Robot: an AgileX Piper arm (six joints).
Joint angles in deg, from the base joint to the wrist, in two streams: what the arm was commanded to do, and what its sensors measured. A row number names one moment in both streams.
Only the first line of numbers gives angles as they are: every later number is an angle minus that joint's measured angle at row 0.
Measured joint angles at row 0:
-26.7, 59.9, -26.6, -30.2, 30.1, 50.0
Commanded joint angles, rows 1 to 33:
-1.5, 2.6, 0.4, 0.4, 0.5, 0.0
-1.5, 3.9, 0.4, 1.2, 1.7, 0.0
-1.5, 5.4, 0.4, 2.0, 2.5, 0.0
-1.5, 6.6, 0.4, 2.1, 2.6, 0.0
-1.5, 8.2, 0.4, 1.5, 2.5, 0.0
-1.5, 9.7, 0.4, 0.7, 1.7, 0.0
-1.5, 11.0, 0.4, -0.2, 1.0, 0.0
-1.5, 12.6, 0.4, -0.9, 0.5, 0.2
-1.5, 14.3, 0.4, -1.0, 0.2, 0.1
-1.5, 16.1, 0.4, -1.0, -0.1, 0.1
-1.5, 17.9, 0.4, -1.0, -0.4, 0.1
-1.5, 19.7, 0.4, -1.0, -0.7, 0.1
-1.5, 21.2, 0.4, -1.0, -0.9, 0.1
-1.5, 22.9, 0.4, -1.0, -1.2, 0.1
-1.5, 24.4, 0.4, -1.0, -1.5, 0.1
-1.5, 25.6, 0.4, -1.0, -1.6, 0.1
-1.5, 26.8, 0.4, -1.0, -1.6, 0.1
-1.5, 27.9, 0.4, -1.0, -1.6, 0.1
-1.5, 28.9, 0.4, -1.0, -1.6, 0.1
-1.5, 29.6, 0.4, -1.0, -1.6, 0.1
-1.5, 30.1, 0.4, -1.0, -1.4, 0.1
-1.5, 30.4, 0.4, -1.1, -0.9, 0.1
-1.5, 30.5, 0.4, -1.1, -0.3, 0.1
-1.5, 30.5, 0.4, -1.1, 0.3, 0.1
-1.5, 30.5, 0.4, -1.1, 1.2, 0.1
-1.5, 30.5, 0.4, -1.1, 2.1, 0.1
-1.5, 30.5, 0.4, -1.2, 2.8, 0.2
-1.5, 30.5, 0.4, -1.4, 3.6, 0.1
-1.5, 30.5, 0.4, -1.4, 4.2, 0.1
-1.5, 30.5, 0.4, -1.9, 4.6, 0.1
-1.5, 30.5, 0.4, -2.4, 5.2, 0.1
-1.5, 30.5, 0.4, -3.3, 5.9, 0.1
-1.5, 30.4, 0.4, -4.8, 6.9, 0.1
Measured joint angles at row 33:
-1.3, 27.8, -1.6, -2.6, -3.8, 1.2
